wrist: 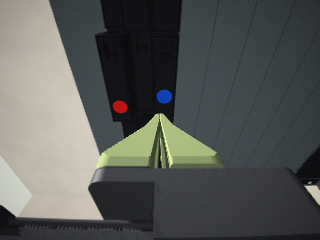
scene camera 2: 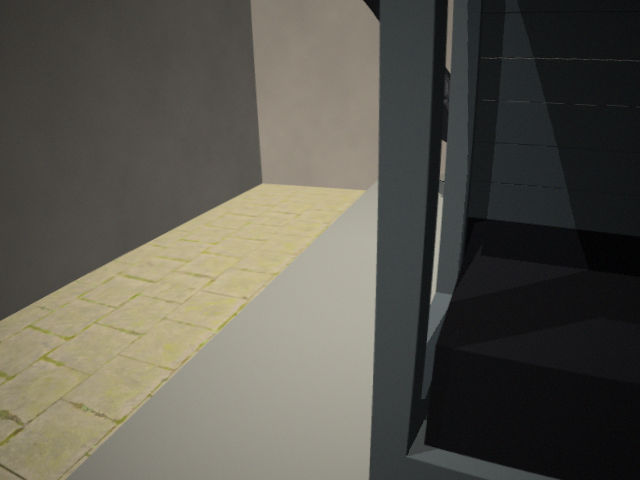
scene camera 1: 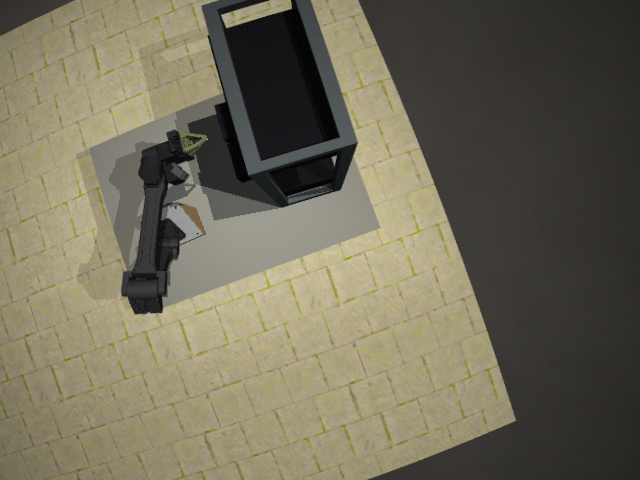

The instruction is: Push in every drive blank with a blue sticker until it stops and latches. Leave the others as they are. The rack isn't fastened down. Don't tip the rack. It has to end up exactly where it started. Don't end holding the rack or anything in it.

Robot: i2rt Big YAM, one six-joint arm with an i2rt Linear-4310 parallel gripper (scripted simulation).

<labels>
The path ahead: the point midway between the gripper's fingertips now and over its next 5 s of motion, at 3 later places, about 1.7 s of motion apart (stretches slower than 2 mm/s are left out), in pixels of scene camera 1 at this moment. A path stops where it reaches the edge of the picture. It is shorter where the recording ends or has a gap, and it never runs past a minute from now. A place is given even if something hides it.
My gripper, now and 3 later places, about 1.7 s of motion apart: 207, 137; 226, 131; 229, 135; 219, 168
</labels>
